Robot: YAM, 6 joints.
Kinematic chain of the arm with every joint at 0, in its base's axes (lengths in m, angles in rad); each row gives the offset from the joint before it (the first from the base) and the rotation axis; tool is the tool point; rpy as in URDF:
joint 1: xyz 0 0 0.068 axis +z
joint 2: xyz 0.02 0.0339 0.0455 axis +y
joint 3: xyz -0.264 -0.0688 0 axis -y
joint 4: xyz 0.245 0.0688 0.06 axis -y
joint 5: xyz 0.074 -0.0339 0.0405 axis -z
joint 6: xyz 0.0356 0 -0.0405 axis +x
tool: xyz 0 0 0 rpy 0 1.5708 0
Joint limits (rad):
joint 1: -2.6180..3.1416
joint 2: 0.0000..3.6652
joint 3: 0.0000..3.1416
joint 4: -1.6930..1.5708
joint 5: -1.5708..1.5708
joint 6: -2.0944..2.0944
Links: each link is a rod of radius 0.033 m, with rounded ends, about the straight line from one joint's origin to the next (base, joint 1, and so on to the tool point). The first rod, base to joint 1, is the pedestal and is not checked.
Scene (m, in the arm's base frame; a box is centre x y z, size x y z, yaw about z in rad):
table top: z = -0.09
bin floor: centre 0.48 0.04 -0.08 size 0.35 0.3 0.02 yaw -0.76
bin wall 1: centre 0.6 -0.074 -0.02 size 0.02 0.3 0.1 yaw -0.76
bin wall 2: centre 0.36 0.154 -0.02 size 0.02 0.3 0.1 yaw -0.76
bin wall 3: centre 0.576 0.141 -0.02 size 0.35 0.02 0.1 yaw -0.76
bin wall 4: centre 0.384 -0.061 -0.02 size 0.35 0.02 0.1 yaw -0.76
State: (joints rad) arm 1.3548 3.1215 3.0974 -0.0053 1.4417 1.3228
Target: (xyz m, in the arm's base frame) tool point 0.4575 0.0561 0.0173
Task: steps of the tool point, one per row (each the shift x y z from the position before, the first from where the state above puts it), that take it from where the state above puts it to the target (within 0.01 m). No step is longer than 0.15 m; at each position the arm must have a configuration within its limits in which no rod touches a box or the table.
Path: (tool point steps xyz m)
1: 0.1285 -0.0570 -0.0020
2: 0.1024 -0.0954 -0.0019
3: 0.0645 -0.1214 -0.0015
4: 0.0205 -0.1318 -0.0012
5: -0.0234 -0.1255 -0.0010
6: 0.0059 0.0012 -0.0726
7: -0.0059 -0.0012 -0.0731

